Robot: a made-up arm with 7 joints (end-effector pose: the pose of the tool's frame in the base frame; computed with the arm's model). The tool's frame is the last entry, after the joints. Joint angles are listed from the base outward.
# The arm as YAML. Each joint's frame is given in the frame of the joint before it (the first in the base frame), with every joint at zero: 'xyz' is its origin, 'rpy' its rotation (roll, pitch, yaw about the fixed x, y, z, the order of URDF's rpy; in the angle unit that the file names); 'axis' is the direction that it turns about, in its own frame. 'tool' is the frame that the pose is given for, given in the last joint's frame.
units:
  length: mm
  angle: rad
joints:
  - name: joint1
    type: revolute
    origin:
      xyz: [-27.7, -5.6, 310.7]
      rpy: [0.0, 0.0, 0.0]
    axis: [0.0, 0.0, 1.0]
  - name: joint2
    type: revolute
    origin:
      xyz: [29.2, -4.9, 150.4]
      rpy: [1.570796, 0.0, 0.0]
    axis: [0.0, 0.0, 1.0]
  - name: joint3
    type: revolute
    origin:
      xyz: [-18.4, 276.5, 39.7]
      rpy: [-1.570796, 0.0, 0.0]
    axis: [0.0, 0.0, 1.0]
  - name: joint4
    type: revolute
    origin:
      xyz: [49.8, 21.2, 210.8]
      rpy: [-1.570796, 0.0, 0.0]
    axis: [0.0, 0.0, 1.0]
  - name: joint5
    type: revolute
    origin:
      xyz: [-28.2, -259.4, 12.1]
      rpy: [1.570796, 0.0, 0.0]
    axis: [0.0, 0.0, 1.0]
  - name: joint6
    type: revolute
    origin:
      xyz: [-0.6, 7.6, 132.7]
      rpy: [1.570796, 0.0, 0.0]
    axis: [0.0, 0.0, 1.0]
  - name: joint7
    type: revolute
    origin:
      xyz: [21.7, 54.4, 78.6]
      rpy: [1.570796, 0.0, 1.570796]
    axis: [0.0, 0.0, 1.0]
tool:
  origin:
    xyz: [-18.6, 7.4, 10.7]
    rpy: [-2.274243, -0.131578, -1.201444]
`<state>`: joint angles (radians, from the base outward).
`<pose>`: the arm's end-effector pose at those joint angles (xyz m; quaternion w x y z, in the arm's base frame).
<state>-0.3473 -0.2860 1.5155 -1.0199 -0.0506 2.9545 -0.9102</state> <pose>0.0653 -0.3951 1.0380 0.2176 -0.1696 -0.6135 -0.7399</pose>
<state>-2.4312 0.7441 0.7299 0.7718 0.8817 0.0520 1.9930</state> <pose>0.3634 0.0291 1.2121 0.5795 0.1819 -0.7113 -0.3538</pose>
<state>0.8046 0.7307 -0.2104 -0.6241 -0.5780 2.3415 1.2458</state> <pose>-0.5070 -0.4679 0.8332 0.5854 0.4154 0.6922 0.0751</pose>
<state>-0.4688 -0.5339 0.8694 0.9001 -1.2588 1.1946 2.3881</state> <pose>0.6123 -0.0430 1.1031 0.6069 0.4153 -0.6631 0.1395</pose>
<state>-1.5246 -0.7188 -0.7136 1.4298 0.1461 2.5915 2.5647</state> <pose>-0.3192 -0.6480 0.7585 0.2464 -0.3010 -0.9116 -0.1333</pose>
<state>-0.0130 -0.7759 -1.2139 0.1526 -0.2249 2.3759 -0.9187</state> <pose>0.5755 -0.0763 1.1272 0.0557 -0.9757 0.1244 0.1714</pose>
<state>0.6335 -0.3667 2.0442 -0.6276 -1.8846 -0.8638 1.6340</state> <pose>0.4557 0.0082 1.1274 0.7495 0.6392 0.1673 -0.0411</pose>
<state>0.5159 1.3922 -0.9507 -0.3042 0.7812 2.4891 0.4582</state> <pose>-0.7411 -0.4218 0.5102 0.6737 0.4341 0.5192 0.2967</pose>
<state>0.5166 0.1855 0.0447 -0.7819 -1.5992 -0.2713 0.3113</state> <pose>-0.3704 -0.2729 1.0986 0.7431 0.1238 -0.6529 -0.0785</pose>
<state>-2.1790 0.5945 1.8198 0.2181 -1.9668 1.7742 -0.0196</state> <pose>0.2984 0.4878 1.1429 0.0658 -0.9576 0.2563 0.1138</pose>
